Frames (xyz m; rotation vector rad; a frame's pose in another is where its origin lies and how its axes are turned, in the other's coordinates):
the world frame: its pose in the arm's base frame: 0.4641 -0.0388 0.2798 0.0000 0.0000 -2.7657
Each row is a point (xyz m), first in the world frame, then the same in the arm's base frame.
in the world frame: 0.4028 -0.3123 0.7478
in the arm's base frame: -0.0252 0.1038 1.0276
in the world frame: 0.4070 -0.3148 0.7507
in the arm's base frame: -0.0300 0.1046 1.0305
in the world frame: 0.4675 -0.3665 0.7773
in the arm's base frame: -0.1053 0.1305 1.0571
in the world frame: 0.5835 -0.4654 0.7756
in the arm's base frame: -0.2495 0.1799 1.0554
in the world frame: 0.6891 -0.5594 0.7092
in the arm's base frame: -0.3822 0.2286 0.9890
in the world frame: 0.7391 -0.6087 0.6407
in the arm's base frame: -0.4469 0.2561 0.9205
